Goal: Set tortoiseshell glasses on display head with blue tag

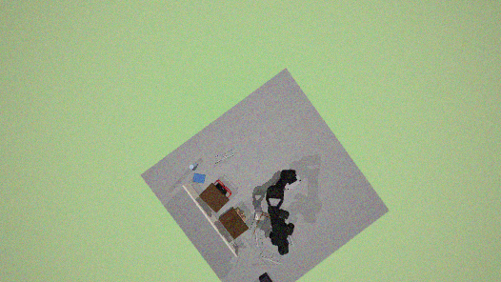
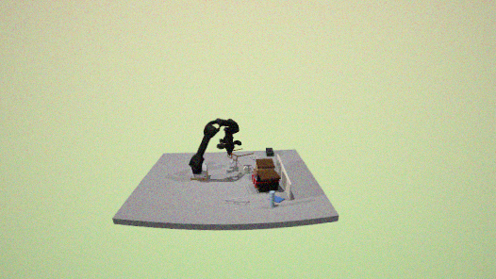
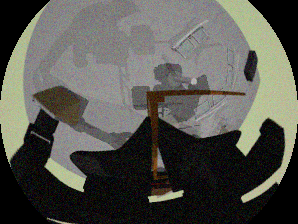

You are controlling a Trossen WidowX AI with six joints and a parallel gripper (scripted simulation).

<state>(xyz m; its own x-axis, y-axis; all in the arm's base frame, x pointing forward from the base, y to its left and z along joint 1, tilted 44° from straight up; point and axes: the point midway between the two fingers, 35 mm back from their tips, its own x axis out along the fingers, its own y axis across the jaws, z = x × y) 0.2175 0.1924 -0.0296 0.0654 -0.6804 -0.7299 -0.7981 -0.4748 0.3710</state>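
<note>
Right now the white block is 10 cm ahead of my gripper tip, 4 cm to the right of it and 10 cm below it. Also, from my gripper tip: black box (31 cm ahead, 43 cm to the left, 11 cm below); white panel (39 cm ahead, 22 cm to the right, 7 cm below); display head (24 cm ahead, 12 cm to the right, 7 cm below).
</note>
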